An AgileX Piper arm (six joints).
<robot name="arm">
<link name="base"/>
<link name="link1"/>
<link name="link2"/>
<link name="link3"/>
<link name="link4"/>
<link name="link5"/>
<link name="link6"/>
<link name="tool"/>
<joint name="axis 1" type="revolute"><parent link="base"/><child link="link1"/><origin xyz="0 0 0.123"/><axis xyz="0 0 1"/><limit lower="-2.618" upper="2.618"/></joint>
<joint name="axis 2" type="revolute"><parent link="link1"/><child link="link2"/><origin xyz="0 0 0"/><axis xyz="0 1 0"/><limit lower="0" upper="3.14"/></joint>
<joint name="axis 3" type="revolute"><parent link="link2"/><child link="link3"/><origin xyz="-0.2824 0 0.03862"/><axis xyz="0 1 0"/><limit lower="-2.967" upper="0"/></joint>
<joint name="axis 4" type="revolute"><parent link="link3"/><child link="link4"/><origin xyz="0.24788 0 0.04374"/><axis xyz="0.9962 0 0.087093"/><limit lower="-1.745" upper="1.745"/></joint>
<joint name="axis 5" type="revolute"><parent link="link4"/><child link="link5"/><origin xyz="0 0 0"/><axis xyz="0 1 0"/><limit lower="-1.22" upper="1.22"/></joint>
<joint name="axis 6" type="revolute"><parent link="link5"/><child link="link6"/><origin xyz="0.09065 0 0.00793"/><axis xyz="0.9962 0 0.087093"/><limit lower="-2.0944" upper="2.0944"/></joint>
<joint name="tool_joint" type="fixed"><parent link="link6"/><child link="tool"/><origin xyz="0 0 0" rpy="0 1.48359 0"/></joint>
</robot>
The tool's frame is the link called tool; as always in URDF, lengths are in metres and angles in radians.
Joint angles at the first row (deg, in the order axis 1, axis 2, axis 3, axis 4, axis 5, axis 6):
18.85, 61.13, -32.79, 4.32, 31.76, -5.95
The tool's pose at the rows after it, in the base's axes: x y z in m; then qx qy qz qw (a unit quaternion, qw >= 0):
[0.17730 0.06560 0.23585 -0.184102 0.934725 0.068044 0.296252]
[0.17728 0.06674 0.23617 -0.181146 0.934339 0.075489 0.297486]
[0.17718 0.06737 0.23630 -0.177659 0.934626 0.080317 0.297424]
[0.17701 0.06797 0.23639 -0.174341 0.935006 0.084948 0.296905]
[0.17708 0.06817 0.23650 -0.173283 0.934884 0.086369 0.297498]
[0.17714 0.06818 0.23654 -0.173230 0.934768 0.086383 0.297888]
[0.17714 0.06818 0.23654 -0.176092 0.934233 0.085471 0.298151]
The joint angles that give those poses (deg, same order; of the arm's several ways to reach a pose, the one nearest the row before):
18.85, 61.13, -32.85, 5.79, 31.57, -7.41
18.85, 61.13, -32.85, 7.15, 31.33, -8.02
18.85, 61.13, -32.85, 7.94, 31.28, -8.16
18.85, 61.13, -32.85, 8.70, 31.28, -8.28
18.85, 61.13, -32.85, 8.93, 31.19, -8.32
18.85, 61.13, -32.85, 8.93, 31.14, -8.32
18.85, 61.13, -32.85, 8.93, 31.14, -8.67

